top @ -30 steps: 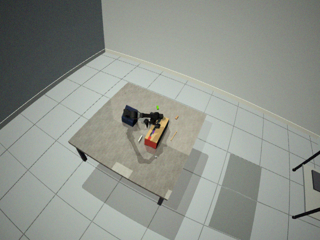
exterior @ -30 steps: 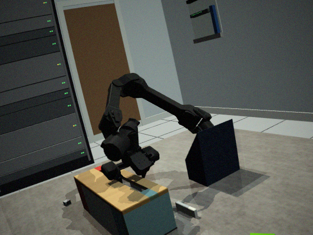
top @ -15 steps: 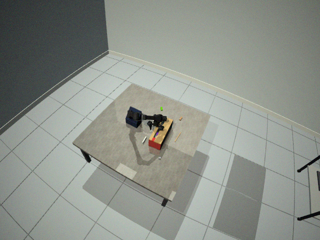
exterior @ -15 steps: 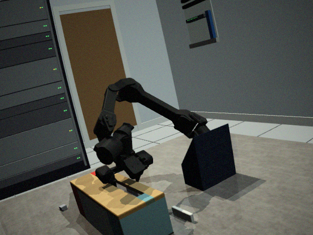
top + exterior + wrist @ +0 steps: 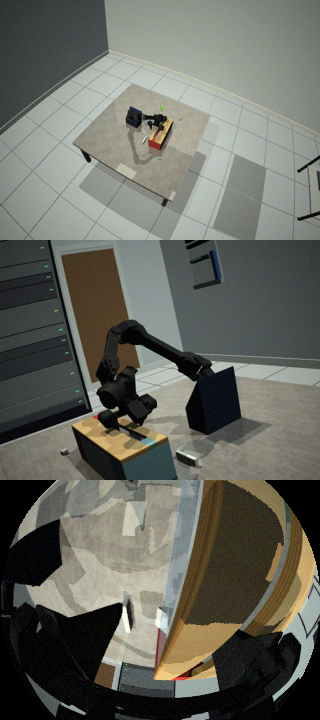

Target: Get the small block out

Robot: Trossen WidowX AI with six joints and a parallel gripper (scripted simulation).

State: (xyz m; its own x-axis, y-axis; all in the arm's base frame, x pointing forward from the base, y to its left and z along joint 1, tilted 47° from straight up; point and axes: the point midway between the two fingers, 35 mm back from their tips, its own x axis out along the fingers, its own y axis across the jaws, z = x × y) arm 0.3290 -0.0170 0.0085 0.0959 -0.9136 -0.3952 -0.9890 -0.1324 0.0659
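Now: the box 40 mm to the left of my gripper tip, 30 mm ahead of it and 20 mm below it. Also, from my gripper tip: grey cube (220 mm to the right, 220 mm ahead, 80 mm below); then thin stick (250 mm ahead, 150 mm to the left, 80 mm below); then purple block (60 mm ahead, 20 mm to the right).
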